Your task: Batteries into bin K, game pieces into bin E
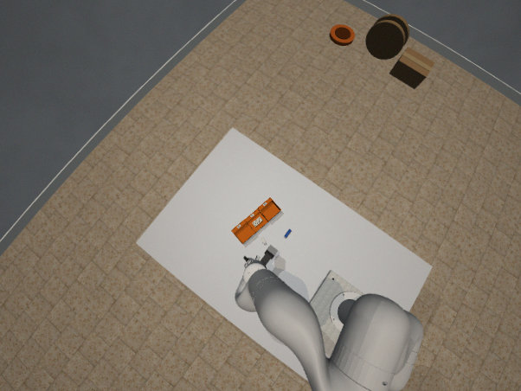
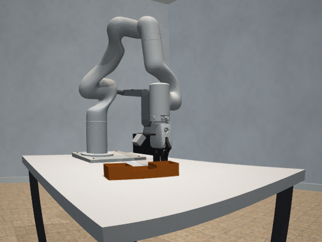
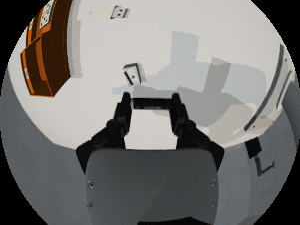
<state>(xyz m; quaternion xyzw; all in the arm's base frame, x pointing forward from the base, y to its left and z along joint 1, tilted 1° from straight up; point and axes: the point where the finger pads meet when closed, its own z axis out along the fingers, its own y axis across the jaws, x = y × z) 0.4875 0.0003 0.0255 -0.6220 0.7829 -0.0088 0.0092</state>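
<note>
The blue battery is 21 cm to the right of my hand, 7 cm behind it and 3 cm below it. The rest, counted from my hand: black battery 1 cm below; then bin 20 cm to the right, 10 cm ahead, 1 cm below.
</note>
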